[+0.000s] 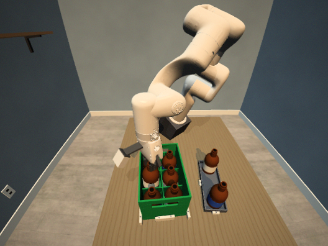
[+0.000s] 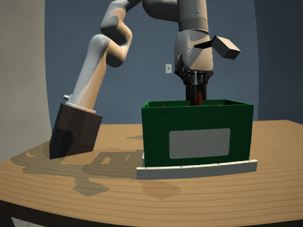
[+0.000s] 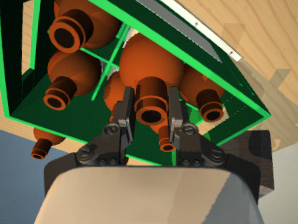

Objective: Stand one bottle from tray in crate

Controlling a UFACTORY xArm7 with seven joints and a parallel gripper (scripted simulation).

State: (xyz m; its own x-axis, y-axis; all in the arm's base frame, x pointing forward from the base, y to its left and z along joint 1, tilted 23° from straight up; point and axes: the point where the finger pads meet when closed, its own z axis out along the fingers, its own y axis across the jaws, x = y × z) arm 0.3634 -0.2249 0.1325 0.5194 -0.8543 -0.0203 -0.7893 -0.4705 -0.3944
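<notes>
The green crate is 4 cm to the left of my hand and 12 cm below it.
</notes>
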